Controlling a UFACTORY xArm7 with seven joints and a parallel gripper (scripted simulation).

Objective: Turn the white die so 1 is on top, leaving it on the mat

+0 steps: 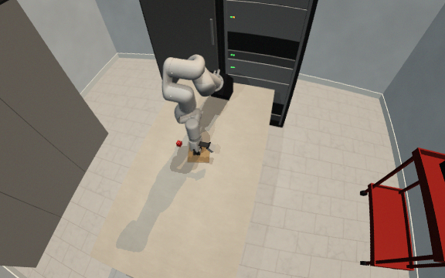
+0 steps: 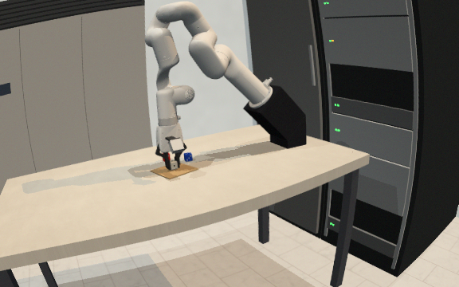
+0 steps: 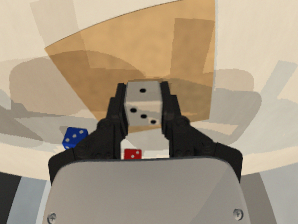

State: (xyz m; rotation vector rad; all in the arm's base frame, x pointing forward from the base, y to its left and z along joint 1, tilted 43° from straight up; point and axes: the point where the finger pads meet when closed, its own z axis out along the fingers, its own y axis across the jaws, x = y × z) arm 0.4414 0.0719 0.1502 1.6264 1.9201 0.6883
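The white die lies 1 cm below my hand. The rest, counted from my hand: red die (15 cm to the right, 2 cm below); blue die (10 cm to the right, 9 cm behind, 2 cm below); brown mat (3 cm below).
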